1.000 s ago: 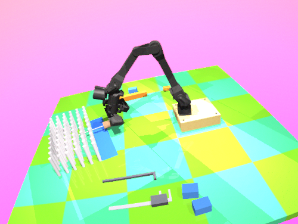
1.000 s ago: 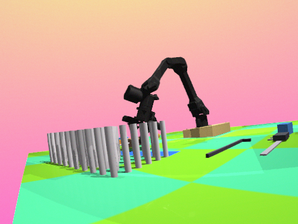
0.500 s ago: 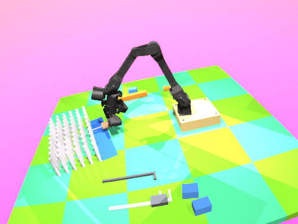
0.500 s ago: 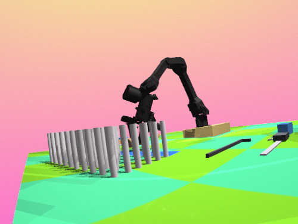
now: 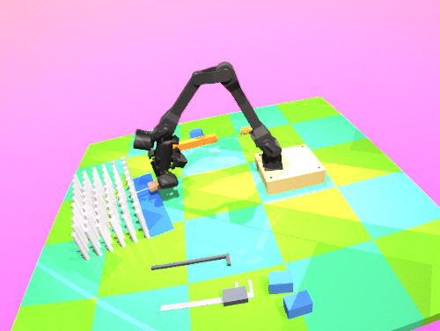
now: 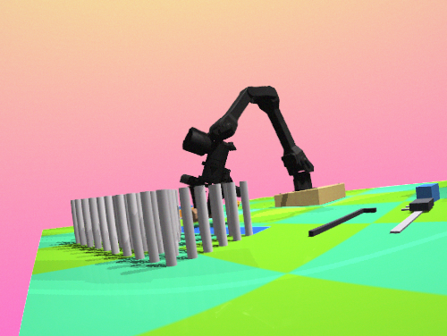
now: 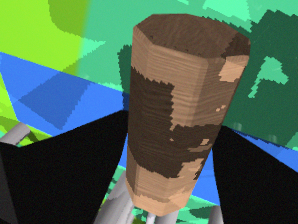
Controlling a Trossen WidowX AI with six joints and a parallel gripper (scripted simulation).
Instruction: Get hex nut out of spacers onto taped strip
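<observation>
Now: the blue taped strip 50 mm to the left of my gripper tip, 40 mm ahead of it and 30 mm below it. From my gripper tip the other things lie so: wooden-handled hook tool: 90 mm ahead, 50 mm to the left; then orange bar: 320 mm to the right, 70 mm behind, 20 mm below.
</observation>
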